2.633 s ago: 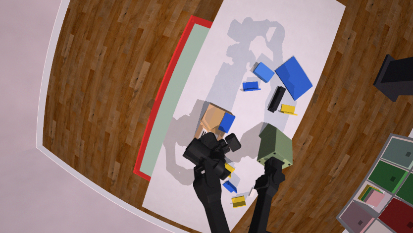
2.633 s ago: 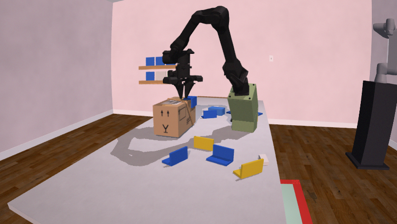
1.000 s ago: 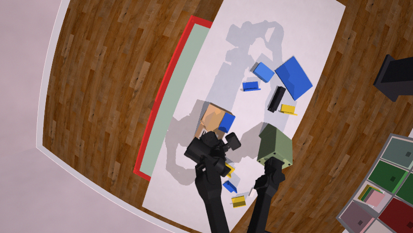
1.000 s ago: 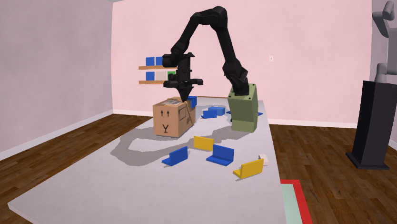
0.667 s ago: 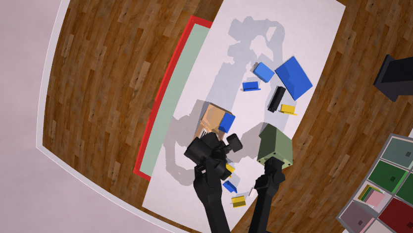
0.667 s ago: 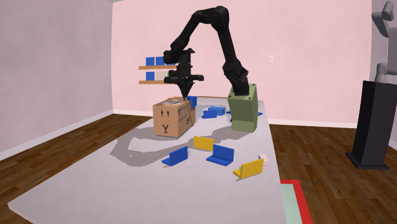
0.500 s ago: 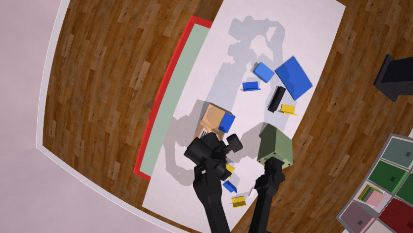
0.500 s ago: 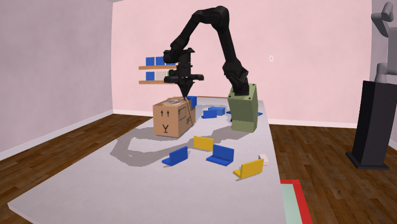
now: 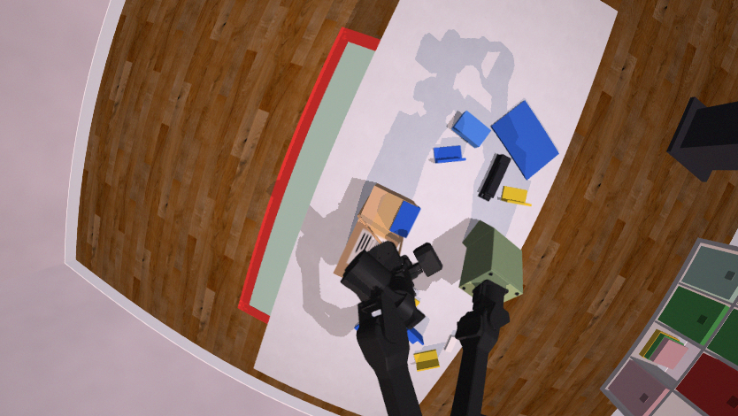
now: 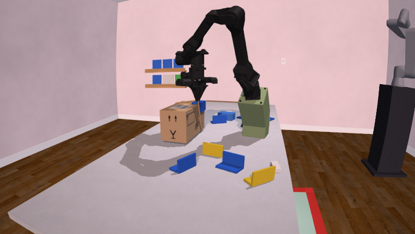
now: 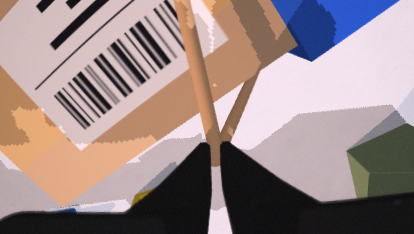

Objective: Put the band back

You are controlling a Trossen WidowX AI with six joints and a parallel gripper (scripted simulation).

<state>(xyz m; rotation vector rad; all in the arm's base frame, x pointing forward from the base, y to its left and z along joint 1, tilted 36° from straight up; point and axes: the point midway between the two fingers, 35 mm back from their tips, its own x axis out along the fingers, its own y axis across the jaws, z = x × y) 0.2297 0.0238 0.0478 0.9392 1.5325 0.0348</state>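
The brown carton lies 70 mm ahead of my hand, 10 mm to the right of it and 120 mm below it. Round my hand: black bar 170 mm behind, 310 mm to the right, 180 mm below; blue board 210 mm behind, 470 mm to the right, 200 mm below.
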